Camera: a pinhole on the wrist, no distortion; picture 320 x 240 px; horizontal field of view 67.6 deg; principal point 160.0 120.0 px. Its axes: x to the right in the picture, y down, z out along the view. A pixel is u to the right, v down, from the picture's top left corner.
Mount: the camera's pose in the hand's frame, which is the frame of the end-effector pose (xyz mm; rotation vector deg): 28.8 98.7 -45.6 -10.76 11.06 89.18
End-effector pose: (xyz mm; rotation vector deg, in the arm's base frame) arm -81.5 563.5 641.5 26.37 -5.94 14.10
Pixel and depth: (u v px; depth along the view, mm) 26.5 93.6 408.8
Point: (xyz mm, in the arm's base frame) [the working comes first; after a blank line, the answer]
In the camera's frame: -228.3 -45.2 408.8

-21.0 374.4 1004.2
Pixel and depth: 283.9 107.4 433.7
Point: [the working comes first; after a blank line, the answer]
In the camera's frame: 224.8 -22.9 433.7

-151.4 795.1 1115.8
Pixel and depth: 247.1 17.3 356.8
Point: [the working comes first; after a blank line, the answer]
In the camera's frame: 130.0 -153.3 356.8

4.7 749.5 1041.8
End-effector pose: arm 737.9 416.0 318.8 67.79 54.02 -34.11
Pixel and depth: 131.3 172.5 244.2
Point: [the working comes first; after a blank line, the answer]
In the camera's frame: -29.3 53.6 244.2

889.8 264.0 421.6
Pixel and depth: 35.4 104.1 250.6
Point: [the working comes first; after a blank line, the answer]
In the camera's frame: -130.6 -16.7 250.6

855.1 211.5 315.3
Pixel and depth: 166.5 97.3 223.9
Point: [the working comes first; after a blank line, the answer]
In the camera's frame: 6.1 -21.3 223.9

942.7 305.7 369.2
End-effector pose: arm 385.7 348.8 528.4 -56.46 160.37 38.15
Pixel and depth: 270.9 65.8 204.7
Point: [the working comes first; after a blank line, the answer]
In the camera's frame: 95.0 -46.4 204.7

171.2 528.1 482.1
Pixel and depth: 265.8 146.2 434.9
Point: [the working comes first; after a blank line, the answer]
In the camera's frame: 192.5 47.7 434.9

141.2 772.9 379.3
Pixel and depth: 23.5 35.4 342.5
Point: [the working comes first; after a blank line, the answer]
In the camera's frame: -195.6 -121.2 342.5

257.1 400.9 189.7
